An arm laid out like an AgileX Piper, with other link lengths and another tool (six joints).
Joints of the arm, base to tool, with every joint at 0 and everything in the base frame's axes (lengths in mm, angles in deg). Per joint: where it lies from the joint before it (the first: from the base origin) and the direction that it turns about. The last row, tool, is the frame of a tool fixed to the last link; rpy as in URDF.
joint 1: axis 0 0 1 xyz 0.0 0.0 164.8
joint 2: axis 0 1 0 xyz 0.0 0.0 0.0
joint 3: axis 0 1 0 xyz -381.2 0.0 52.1
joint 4: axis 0.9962 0 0.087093 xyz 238.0 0.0 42.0
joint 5: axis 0 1 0 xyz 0.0 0.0 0.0
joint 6: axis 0.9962 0 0.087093 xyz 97.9 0.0 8.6
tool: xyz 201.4 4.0 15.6 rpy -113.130 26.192 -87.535
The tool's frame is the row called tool.
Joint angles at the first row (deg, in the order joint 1, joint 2, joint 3, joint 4, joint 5, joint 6):
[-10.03 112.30 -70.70 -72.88 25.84 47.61]
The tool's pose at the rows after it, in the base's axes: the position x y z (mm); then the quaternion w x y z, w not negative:
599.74 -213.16 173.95 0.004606 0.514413 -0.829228 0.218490
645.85 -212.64 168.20 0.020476 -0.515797 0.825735 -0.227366
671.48 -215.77 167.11 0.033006 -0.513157 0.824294 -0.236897
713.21 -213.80 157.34 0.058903 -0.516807 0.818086 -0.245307
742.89 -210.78 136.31 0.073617 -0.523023 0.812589 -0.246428
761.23 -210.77 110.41 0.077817 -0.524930 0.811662 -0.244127
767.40 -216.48 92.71 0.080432 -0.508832 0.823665 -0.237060
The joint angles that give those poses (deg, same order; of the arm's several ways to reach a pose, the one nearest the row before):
[-8.82 116.25 -76.55 -72.31 25.10 47.56]
[-8.71 121.81 -84.45 -71.96 23.78 47.55]
[-8.71 125.08 -89.49 -71.96 23.61 47.56]
[-8.71 130.69 -97.29 -71.85 21.83 47.61]
[-8.71 135.91 -103.19 -71.85 20.23 47.67]
[-8.71 140.49 -107.71 -71.68 19.65 47.73]
[-8.71 143.41 -111.04 -69.56 20.97 47.73]

